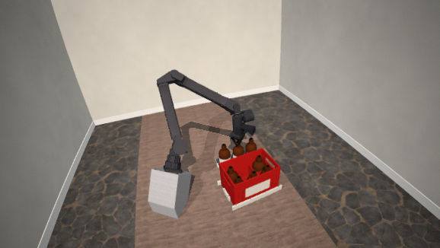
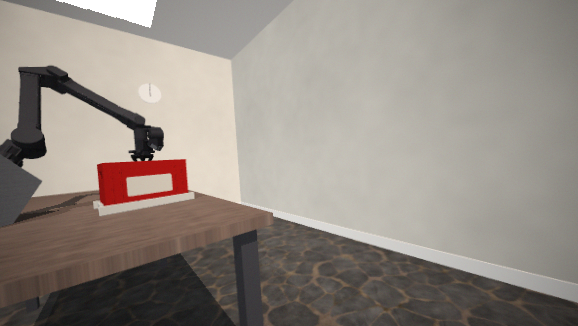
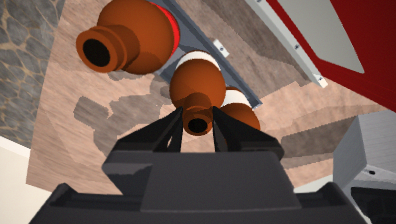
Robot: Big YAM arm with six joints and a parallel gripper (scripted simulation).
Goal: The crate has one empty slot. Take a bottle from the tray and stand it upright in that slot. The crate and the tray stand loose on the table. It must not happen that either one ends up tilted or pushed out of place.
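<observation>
My hand is 14 cm above the grey tray. From my hand the other things lie so: red crate 1 cm behind, 23 cm to the right, 6 cm below.
</observation>
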